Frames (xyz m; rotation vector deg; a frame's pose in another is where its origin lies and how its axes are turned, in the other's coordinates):
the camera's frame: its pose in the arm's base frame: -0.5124 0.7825 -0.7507 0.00 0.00 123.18
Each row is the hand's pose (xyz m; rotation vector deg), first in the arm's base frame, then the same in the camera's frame.
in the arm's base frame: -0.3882 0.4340 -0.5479 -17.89 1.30 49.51
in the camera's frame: -0.3597 0.0868 0.2028 -7.65 16.97 -72.68
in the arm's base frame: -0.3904 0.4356 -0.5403 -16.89 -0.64 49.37
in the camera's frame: -0.3571 0.0877 0.2104 -8.93 15.11 -72.93
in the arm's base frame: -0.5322 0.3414 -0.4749 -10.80 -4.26 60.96
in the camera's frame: -0.3583 0.2580 0.2758 -8.90 7.48 -61.82
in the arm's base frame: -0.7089 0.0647 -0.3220 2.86 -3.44 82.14
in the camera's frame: -0.4932 0.5573 0.4287 -1.56 -3.89 -40.98
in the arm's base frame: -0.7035 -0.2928 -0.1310 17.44 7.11 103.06
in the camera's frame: -0.7954 0.7484 0.6197 12.71 -10.44 -19.19
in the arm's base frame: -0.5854 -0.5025 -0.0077 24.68 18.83 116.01
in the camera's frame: -1.0355 0.7643 0.7430 23.61 -10.63 -4.74
